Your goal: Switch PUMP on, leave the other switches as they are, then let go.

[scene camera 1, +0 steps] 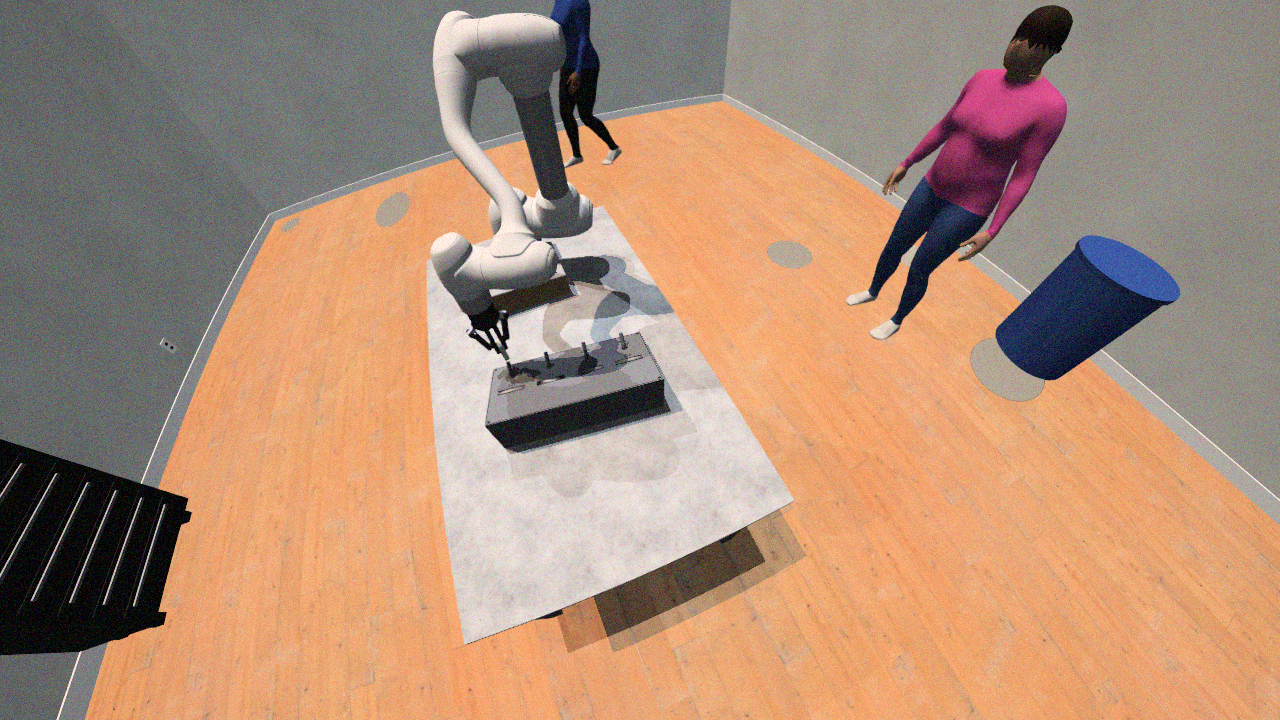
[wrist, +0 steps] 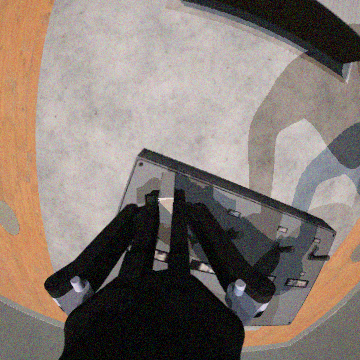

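Note:
My gripper is visible in the pictures, the wrist view included. A grey switch box is likewise visible in the pictures.

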